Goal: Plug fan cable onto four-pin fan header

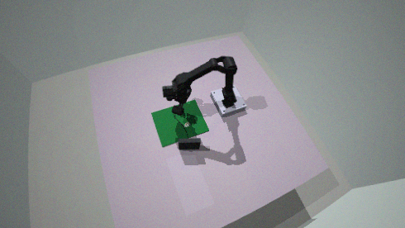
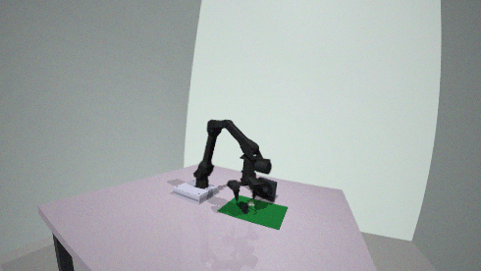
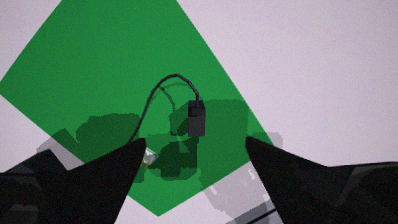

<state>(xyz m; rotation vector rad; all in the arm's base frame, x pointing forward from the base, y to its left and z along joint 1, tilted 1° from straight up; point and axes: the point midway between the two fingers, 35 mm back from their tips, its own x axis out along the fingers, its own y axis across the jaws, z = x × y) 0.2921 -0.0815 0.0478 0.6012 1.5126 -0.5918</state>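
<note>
Now: gripper tip 4 cm above the black fan plug and 1 cm to the left of it. From my gripper tip the other things lie so: white four-pin fan header (9 cm to the left, 7 cm below, 1 cm ahead); then green board (8 cm below, 5 cm to the left, 4 cm ahead); then black fan (22 cm to the left, 6 cm ahead, 1 cm below).
</note>
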